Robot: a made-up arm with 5 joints. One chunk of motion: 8 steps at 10 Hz.
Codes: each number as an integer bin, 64 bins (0 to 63) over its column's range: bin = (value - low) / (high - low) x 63, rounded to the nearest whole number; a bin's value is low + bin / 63 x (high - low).
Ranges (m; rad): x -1..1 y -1..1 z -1..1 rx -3.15..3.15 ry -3.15..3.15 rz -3.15..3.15
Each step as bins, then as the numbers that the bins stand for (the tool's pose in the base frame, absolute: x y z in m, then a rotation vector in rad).
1 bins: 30 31 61 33 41 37
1 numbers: -0.0476 -0.0159 0.9365 0.1500 0.9500 0.5500
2 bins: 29 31 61 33 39 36
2 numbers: -0.0794 -0.0159 0.9365 0.1500 0.7500 0.4500
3 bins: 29 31 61 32 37 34
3 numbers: -0.0794 -0.0159 0.9365 0.0500 0.5500 0.2500
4 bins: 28 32 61 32 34 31
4 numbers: -0.1111 0.0159 0.9365 0.0500 0.2500 -0.0500
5 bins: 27 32 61 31 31 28
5 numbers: -0.1429 0.0159 0.9365 -0.0500 -0.0500 -0.3500
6 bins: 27 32 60 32 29 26
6 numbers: -0.1429 0.0159 0.9048 0.0500 -0.2500 -0.5500
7 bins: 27 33 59 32 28 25
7 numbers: -0.1429 0.0476 0.8730 0.0500 -0.3500 -0.6500
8 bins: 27 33 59 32 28 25
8 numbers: -0.1429 0.0476 0.8730 0.0500 -0.3500 -0.6500
